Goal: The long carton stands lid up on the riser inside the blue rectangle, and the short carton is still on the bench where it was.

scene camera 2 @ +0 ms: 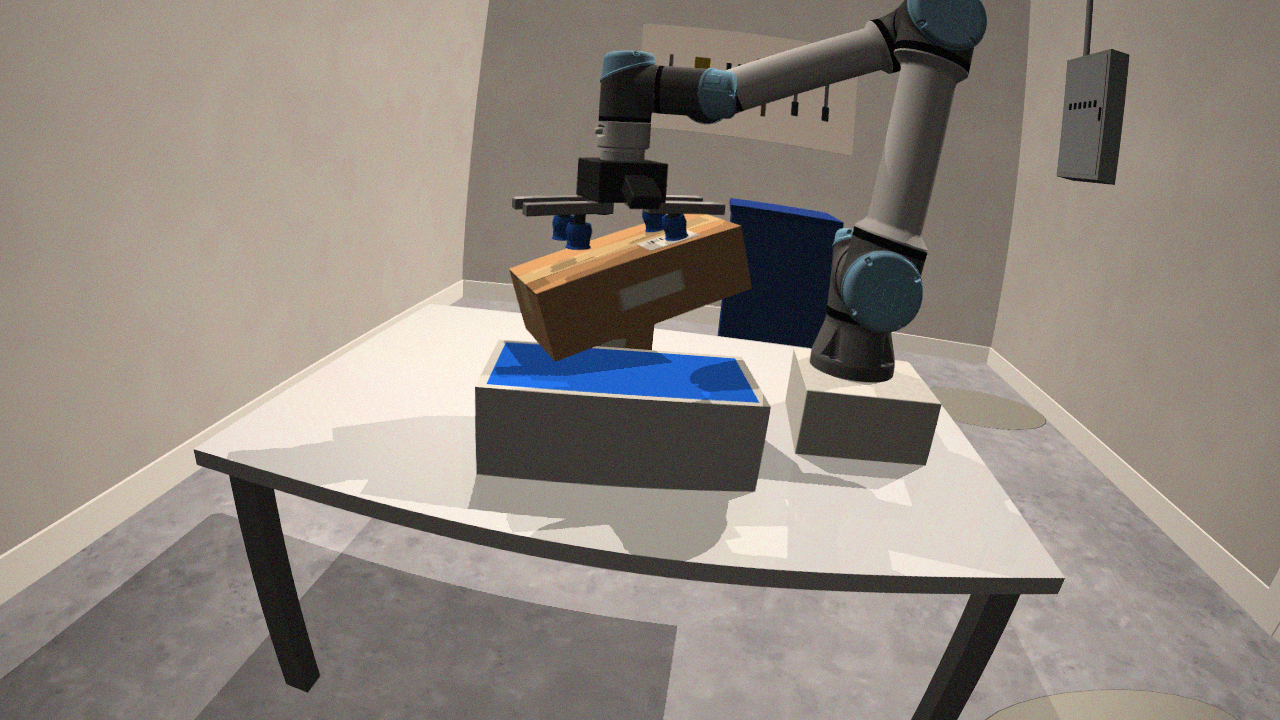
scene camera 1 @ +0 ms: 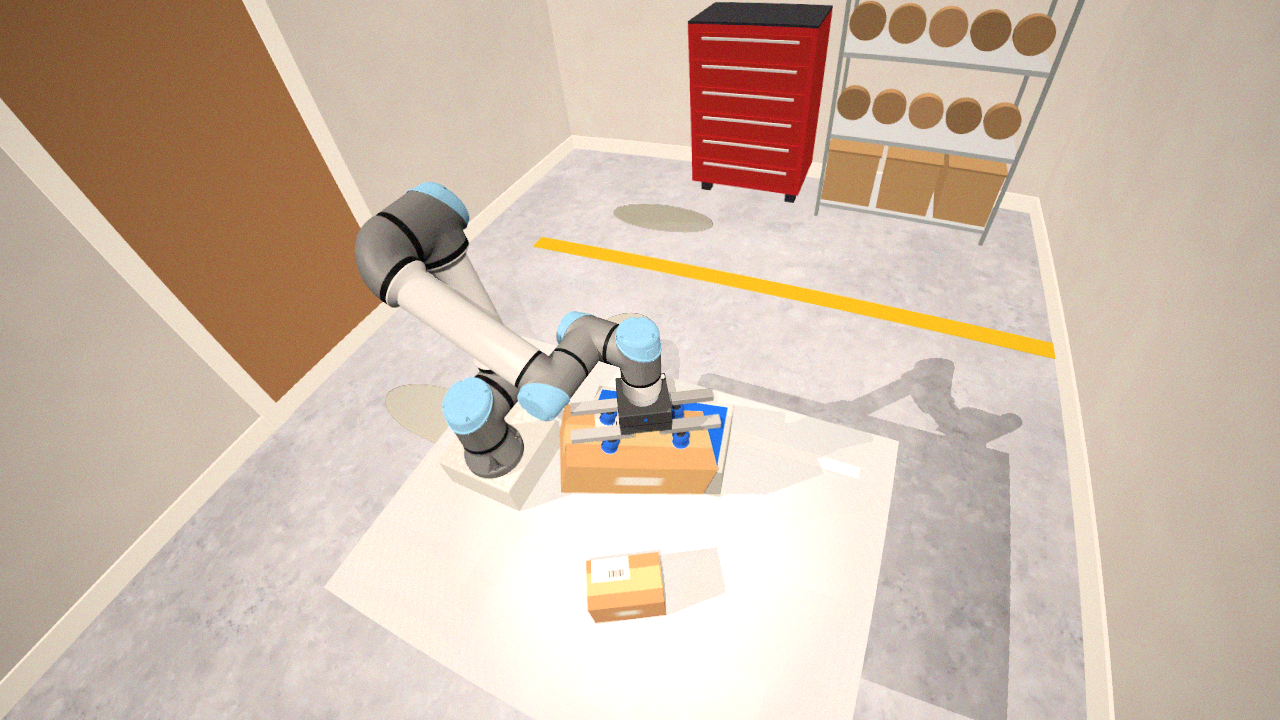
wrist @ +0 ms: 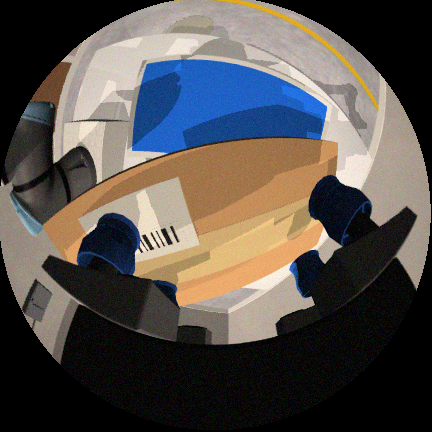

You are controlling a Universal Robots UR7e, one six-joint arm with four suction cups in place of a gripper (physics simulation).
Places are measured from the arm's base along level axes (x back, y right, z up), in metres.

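Pixels of known places: hand, its tool point: (scene camera 2: 617, 240) (wrist: 236, 252); arm's base, origin of its link: (scene camera 2: 852, 367) (scene camera 1: 495, 452) (wrist: 81, 171).
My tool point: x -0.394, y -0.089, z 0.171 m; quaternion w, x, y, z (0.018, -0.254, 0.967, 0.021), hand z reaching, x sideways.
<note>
For each thing: its top centre in the pictures, then the offset to it from my tool point. Level surfaces: height alone.
- riser, centre of its top: (scene camera 2: 621, 370) (wrist: 233, 109) (scene camera 1: 655, 425) dx +0.036, dy -0.117, dz -0.153 m
- blue rectangle, centre of its top: (scene camera 2: 621, 370) (wrist: 233, 109) (scene camera 1: 655, 425) dx +0.036, dy -0.117, dz -0.153 m
- short carton, centre of its top: (scene camera 2: 605, 312) (scene camera 1: 623, 580) dx -0.045, dy +0.255, dz -0.173 m
- bench, height of its surface: dz -0.273 m
The long carton (scene camera 1: 640, 461) (scene camera 2: 693, 268) (wrist: 250, 185) hangs lid up but tilted, its label end high and its far end low. My gripper (scene camera 1: 644, 428) (scene camera 2: 617, 229) (wrist: 227, 252) holds it by the two cups at the label end; the other two cups stand clear above the lid. In scene camera 2 the low end overlaps the back edge of the riser (scene camera 2: 617, 443); I cannot tell whether they touch. The blue rectangle (scene camera 1: 713, 413) (scene camera 2: 617, 380) (wrist: 225, 100) is on the riser top. The short carton (scene camera 1: 626, 586) (scene camera 2: 640, 337) stands on the bench (scene camera 1: 429, 555) (scene camera 2: 402, 376), partly hidden in scene camera 2.
The arm's pedestal (scene camera 1: 487, 486) (scene camera 2: 863, 425) stands on the bench beside the riser. A red drawer cabinet (scene camera 1: 751, 107) and a shelf rack stand by the far wall in scene camera 1. A dark blue cabinet (scene camera 2: 774, 268) stands behind the bench in scene camera 2.
</note>
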